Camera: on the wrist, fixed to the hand. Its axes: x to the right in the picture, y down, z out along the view.
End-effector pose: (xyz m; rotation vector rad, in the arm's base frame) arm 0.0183 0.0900 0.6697 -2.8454 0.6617 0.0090
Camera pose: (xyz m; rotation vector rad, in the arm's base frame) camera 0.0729 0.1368 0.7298 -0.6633 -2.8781 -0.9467
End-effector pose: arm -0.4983 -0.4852 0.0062 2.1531 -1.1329 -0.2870
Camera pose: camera -0.4111 -0.4536 -0.0074 -1.4014 -2.6011 0.4450
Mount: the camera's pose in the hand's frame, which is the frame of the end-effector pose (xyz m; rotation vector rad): 0.0254 -0.0775 -0.0462 -0.1939 -0.5955 3.0773
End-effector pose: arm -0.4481 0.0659 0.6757 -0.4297 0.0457 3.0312
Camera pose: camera -0.4532 0.1431 0.6228 -0.4026 -0.1387 -0.1355
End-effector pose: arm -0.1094 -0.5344 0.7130 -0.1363 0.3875 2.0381
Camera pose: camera -0.0569 -0.4946 0.6463 -0.6142 0.1989 -1.1099
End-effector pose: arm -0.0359 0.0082 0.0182 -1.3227 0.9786 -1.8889
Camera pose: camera -0.0934 0.0384 0.0858 0.4564 1.0448 0.9301
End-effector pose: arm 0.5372 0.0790 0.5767 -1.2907 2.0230 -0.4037
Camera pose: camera 0.5501 0.0164 0.6453 1.9213 1.1639 1.2995
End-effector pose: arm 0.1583 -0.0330 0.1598 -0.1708 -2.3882 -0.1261
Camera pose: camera 0.1584 -0.1137 0.2076 2.7315 0.0041 -0.9039
